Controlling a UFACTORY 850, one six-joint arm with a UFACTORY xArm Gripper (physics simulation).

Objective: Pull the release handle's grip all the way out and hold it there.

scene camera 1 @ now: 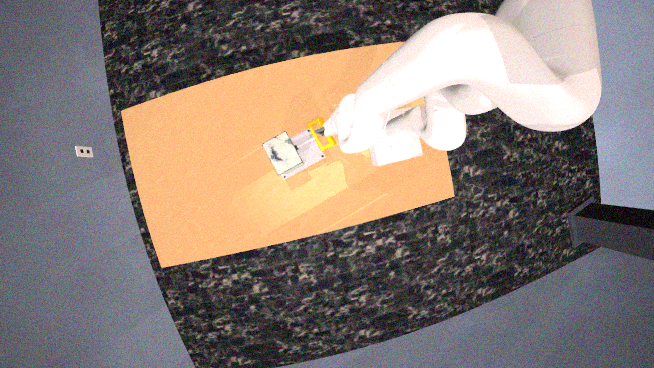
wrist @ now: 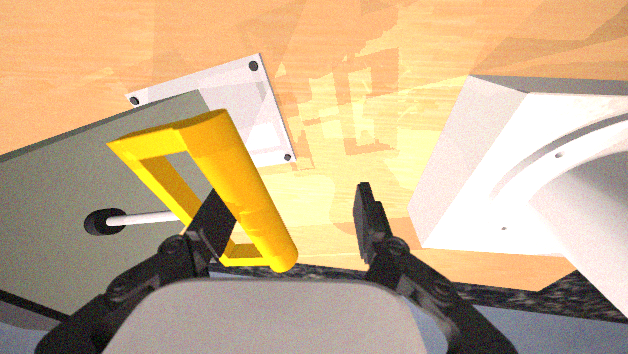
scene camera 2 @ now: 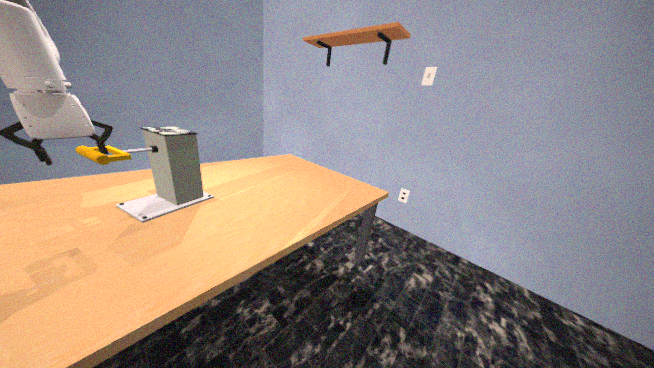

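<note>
The release handle's yellow grip [scene camera 1: 327, 145] [scene camera 2: 94, 153] [wrist: 240, 190] is a loop with a thick outer bar. A length of its pale rod [scene camera 2: 139, 150] [wrist: 145, 218] shows between the loop and the grey-green housing [scene camera 1: 286, 156] [scene camera 2: 182, 167] [wrist: 45, 200]. The housing stands on a white base plate [scene camera 2: 142, 206] [wrist: 235, 97]. My gripper [scene camera 2: 75, 155] [wrist: 294, 196] is open. One finger passes inside the loop, on the housing side of the thick bar; the other stands apart, outside it. Whether the inner finger touches the bar is unclear. In scene camera 1 the arm mostly hides the fingers.
The wooden table [scene camera 1: 200, 200] [scene camera 2: 240, 225] bears the housing and the white arm base [scene camera 1: 397, 152] [wrist: 450, 165], which is on the outer finger's side in the wrist view. A wall shelf [scene camera 2: 357, 36] hangs behind. A dark beam [scene camera 1: 615, 232] is at the right of scene camera 1.
</note>
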